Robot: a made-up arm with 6 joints.
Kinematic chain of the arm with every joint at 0, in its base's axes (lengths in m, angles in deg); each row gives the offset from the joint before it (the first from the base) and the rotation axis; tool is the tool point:
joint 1: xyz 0 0 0.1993 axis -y
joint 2: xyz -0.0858 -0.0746 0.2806 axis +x
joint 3: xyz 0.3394 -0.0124 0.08 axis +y
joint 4: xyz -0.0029 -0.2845 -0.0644 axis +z
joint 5: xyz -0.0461 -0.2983 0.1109 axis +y
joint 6: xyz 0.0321 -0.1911 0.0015 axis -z
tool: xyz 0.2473 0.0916 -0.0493
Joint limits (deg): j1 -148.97..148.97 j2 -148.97..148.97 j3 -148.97..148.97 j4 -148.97..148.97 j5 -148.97..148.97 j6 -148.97..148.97
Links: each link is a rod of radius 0.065 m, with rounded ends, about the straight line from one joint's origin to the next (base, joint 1, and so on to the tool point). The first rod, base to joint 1, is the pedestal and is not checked.
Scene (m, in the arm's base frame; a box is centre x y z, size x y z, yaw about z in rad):
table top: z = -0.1
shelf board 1: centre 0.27 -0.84 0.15 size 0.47 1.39 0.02 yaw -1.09
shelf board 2: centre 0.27 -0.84 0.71 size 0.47 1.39 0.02 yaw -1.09
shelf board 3: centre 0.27 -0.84 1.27 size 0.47 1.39 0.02 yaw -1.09
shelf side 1: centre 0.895 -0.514 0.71 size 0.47 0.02 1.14 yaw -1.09
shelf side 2: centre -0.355 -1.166 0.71 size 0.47 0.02 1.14 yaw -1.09
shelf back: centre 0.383 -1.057 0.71 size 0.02 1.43 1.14 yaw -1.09
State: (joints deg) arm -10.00 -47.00 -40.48 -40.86 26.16 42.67
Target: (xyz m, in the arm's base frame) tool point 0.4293 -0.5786 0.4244
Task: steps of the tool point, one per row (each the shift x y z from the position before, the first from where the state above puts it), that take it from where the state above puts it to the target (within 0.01 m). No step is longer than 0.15 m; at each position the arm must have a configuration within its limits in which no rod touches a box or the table.
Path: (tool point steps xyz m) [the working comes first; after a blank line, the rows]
Joints at the target: -41.74 -53.27 -48.36 -78.47 52.91 -9.44
Straight joint move there: touches shelf board 2.

1: -0.0699 0.0856 0.0050
2: -0.0628 0.1186 0.0055
3: -0.0476 0.1417 -0.0105
4: 0.0562 -0.0292 -0.1199
5: 0.0480 -0.0005 -0.1236
6: 0.0398 0.0279 -0.1162
7: 0.0327 0.0519 -0.0984
8: 0.0268 0.0676 -0.0727
9: 0.0444 -0.1332 -0.0009
10: 0.0878 -0.1203 0.0010

